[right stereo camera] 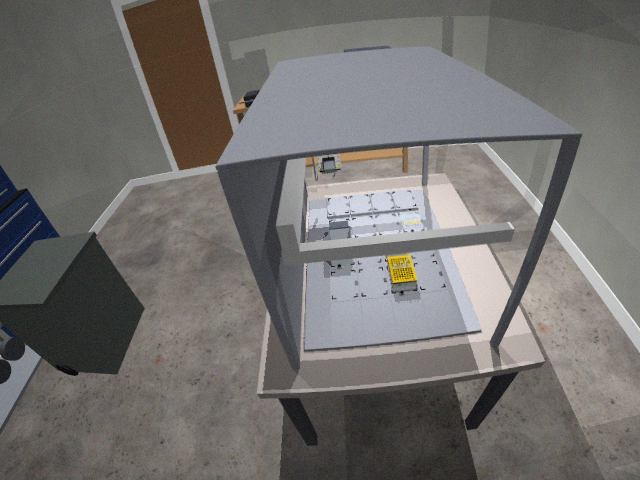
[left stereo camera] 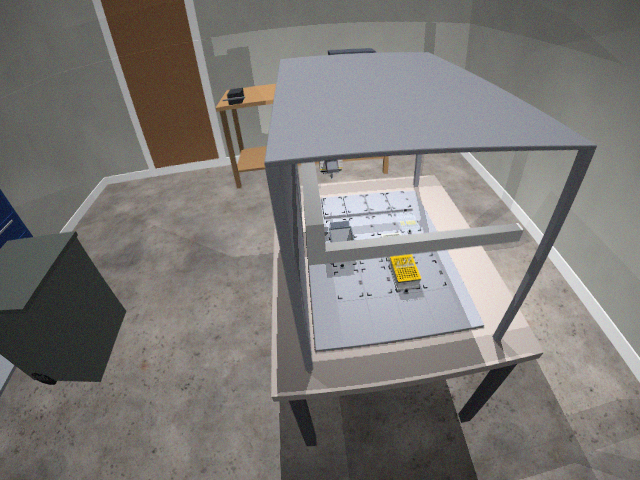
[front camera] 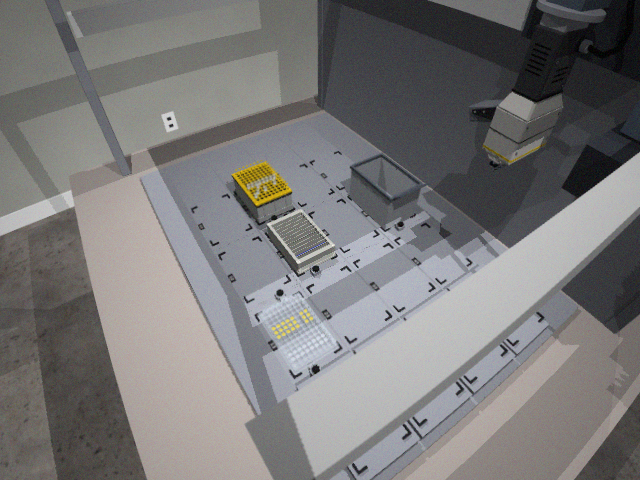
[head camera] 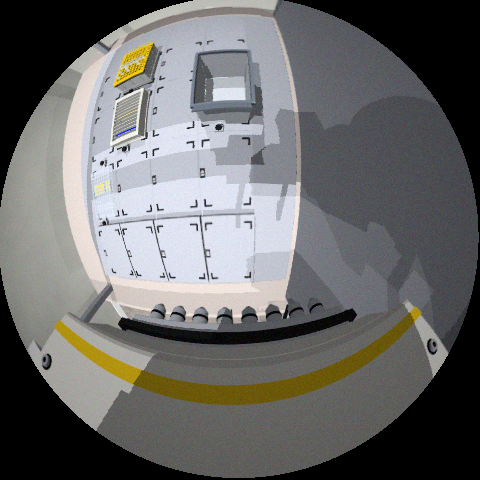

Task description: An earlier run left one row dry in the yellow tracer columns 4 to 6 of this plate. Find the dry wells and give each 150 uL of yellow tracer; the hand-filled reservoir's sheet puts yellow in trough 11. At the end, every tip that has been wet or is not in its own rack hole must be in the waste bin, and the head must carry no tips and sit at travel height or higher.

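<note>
The well plate (front camera: 316, 351) (head camera: 103, 206) (right stereo camera: 412, 222) shows yellow wells in two blocks with an uncoloured gap between them. The reservoir (front camera: 299, 238) (head camera: 129, 117) has narrow troughs; a blue trough shows near one end and a thin yellow one in the head camera view. The yellow tip rack (front camera: 262, 183) (head camera: 135, 65) (left stereo camera: 405, 268) (right stereo camera: 401, 269) holds some pale tips and many empty holes. The waste bin (front camera: 385, 180) (head camera: 222, 106) stands open. The pipetting head (front camera: 522, 129) (left stereo camera: 330, 166) (right stereo camera: 329, 163) is high, away from the labware; its bare nozzles (head camera: 225, 315) carry no tips. The parked plate gripper's fingers cannot be made out.
A pale gantry beam (front camera: 465, 310) (left stereo camera: 423, 245) (right stereo camera: 408, 244) crosses above the deck. Small dark posts (front camera: 400, 225) (head camera: 219, 127) stand on the deck. An enclosure post (left stereo camera: 547, 242) (right stereo camera: 537, 237) rises at a table corner.
</note>
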